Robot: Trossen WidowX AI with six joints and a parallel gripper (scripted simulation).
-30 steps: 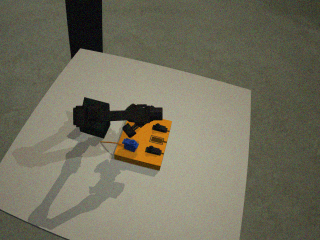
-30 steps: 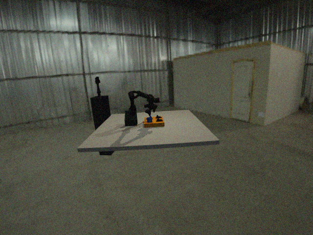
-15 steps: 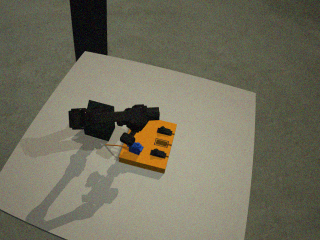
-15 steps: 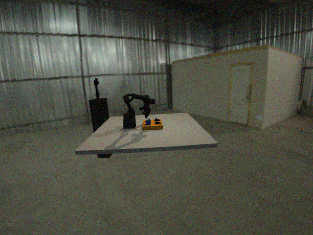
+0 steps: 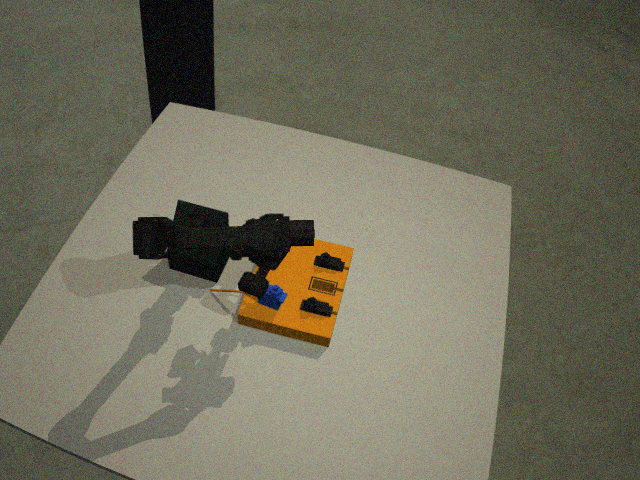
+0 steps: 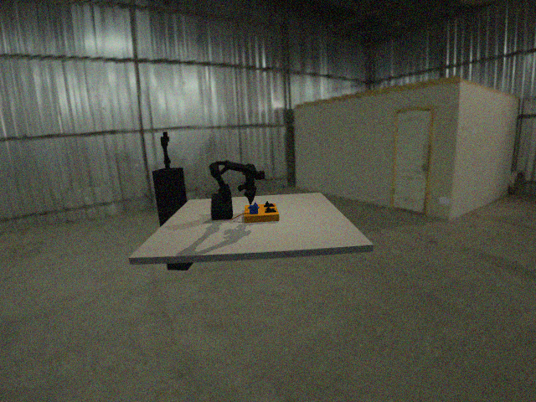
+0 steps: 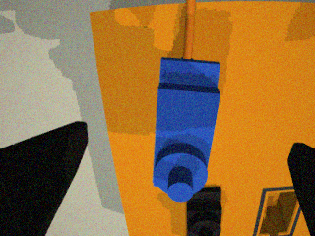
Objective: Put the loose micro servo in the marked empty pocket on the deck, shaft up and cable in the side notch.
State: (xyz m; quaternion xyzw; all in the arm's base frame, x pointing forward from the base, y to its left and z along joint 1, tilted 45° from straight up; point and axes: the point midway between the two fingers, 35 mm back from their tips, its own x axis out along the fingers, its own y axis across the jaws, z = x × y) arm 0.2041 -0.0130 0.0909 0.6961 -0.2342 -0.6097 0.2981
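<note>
Right now the orange deck is 100 mm below my gripper tip, 90 mm to the left of it and 10 mm ahead of it.
</note>
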